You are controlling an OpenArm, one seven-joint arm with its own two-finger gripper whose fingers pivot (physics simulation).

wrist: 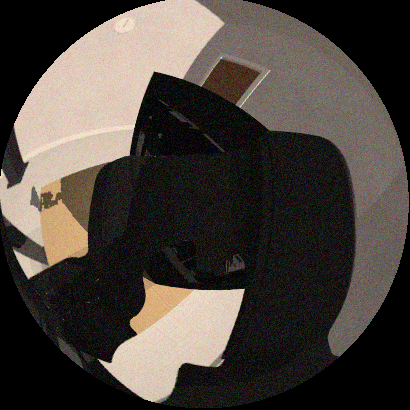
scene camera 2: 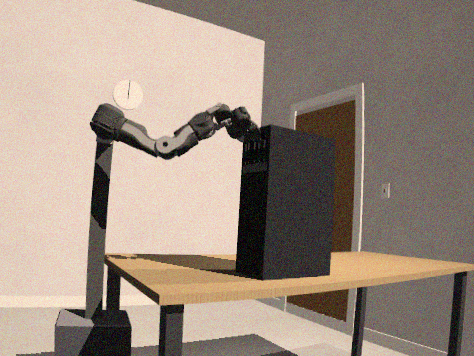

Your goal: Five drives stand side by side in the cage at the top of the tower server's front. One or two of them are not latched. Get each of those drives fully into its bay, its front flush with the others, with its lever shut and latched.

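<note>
The black tower server (scene camera 2: 300, 205) (wrist: 187, 92) stands upright on the table. The drive cage is at the top of its front, with dark drives (scene camera 2: 255, 146) side by side, small and dim in the scene view. In the wrist view the fingers cover most of the cage; a strip of its front shows above them, and a drive's pale label (wrist: 235, 263) shows below. My gripper (scene camera 2: 257, 134) (wrist: 218, 216) is shut with no drive between its fingers. Its tips are close against the upper front of the cage; contact is hidden. Which drives stand out and how their levers sit cannot be told.
The wooden table (scene camera 2: 200, 287) (wrist: 65, 235) carries the tower. The arm (scene camera 2: 165, 146) reaches in from its stand (scene camera 2: 98, 200) on the left, at the height of the tower's top. A brown door (scene camera 2: 345, 200) (wrist: 231, 80) is in the wall behind.
</note>
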